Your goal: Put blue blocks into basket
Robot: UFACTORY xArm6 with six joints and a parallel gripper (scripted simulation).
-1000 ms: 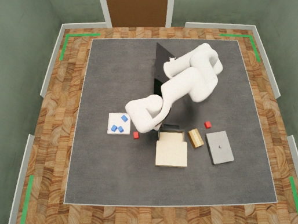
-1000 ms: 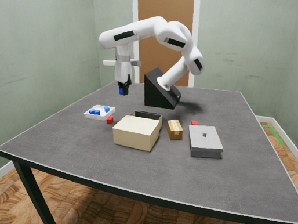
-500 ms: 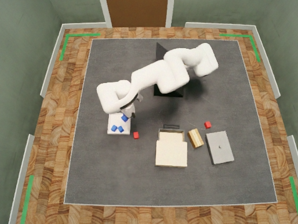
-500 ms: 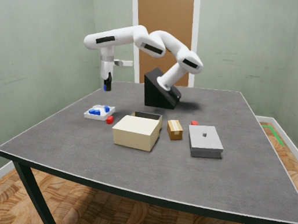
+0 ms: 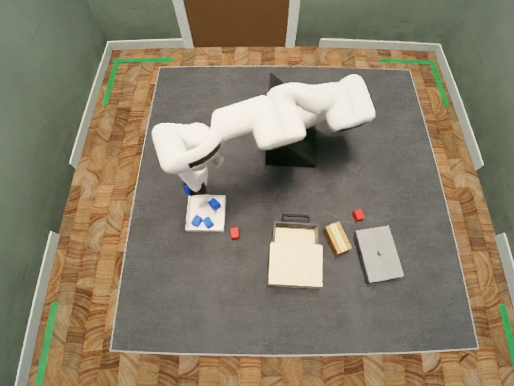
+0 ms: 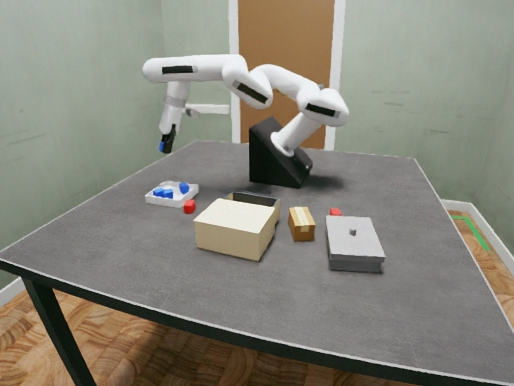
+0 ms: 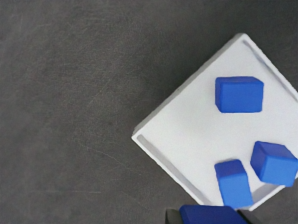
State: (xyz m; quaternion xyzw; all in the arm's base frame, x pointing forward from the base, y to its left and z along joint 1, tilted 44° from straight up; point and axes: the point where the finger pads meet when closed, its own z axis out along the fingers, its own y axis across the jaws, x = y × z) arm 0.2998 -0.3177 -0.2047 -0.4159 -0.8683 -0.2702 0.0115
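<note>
Now: the white basket 3 cm ahead of my hand, 3 cm to the left of it and 17 cm below it. Also, from my hand: flat lid 21 cm ahead, 67 cm to the left, 14 cm below; then light wooden cabinet 20 cm ahead, 36 cm to the left, 14 cm below; then brown cardboard box 15 cm ahead, 52 cm to the left, 15 cm below.
</note>
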